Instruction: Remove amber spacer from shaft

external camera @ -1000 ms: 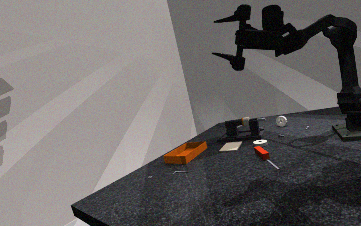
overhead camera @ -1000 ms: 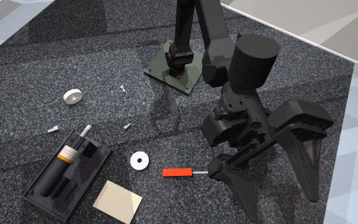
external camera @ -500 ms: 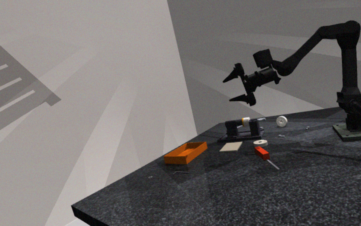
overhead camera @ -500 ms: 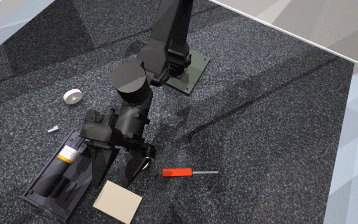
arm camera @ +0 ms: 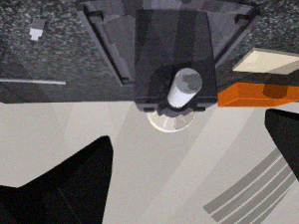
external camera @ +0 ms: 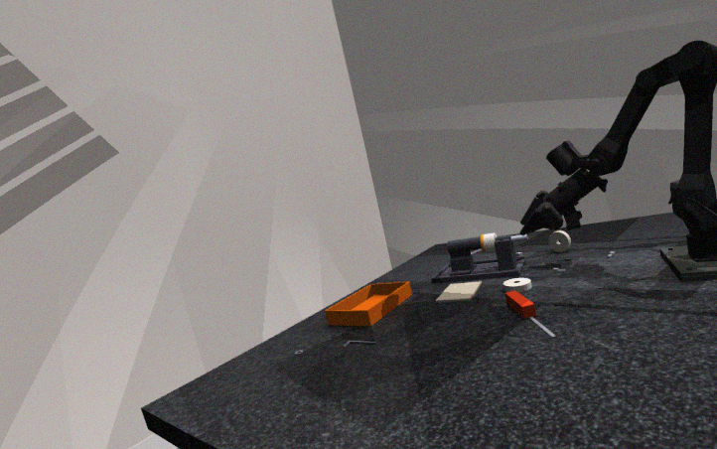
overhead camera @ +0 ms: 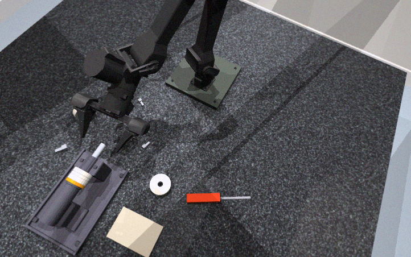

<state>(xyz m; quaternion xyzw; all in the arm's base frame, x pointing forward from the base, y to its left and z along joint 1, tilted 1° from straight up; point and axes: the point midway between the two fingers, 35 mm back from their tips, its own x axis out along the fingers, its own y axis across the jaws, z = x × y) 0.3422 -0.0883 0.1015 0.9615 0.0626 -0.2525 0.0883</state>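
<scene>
The grey shaft lies 80 mm ahead of my gripper tip and 20 mm below it. Also, from my gripper tip: cream card (180 mm to the left, 120 mm ahead, 100 mm below); pale disc (150 mm to the right, 70 mm below, 70 mm behind); amber spacer (100 mm ahead, 20 mm below, 10 mm to the left).
</scene>
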